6 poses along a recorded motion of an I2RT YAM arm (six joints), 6.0 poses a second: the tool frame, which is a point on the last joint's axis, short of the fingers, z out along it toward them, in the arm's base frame.
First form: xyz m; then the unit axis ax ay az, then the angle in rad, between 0 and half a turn.
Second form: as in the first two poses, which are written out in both.
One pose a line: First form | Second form
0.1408, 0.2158, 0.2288, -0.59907, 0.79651, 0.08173, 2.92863 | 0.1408, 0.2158, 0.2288, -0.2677, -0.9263, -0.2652, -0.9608, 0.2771, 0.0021
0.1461, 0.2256, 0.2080, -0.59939, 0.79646, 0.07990, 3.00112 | 0.1461, 0.2256, 0.2080, -0.2752, -0.9389, -0.2068, -0.9613, 0.2723, 0.0427
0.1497, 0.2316, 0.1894, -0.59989, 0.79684, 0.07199, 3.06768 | 0.1497, 0.2316, 0.1894, -0.2785, -0.9494, -0.1451, -0.9600, 0.2709, 0.0703
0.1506, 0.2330, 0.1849, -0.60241, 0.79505, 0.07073, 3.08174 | 0.1506, 0.2330, 0.1849, -0.2731, -0.9528, -0.1327, -0.9613, 0.2649, 0.0763
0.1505, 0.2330, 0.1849, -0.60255, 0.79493, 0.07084, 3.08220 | 0.1505, 0.2330, 0.1849, -0.2727, -0.9529, -0.1325, -0.9613, 0.2645, 0.0768
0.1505, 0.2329, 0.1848, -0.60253, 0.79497, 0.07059, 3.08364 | 0.1505, 0.2329, 0.1848, -0.2728, -0.9531, -0.1310, -0.9613, 0.2646, 0.0772
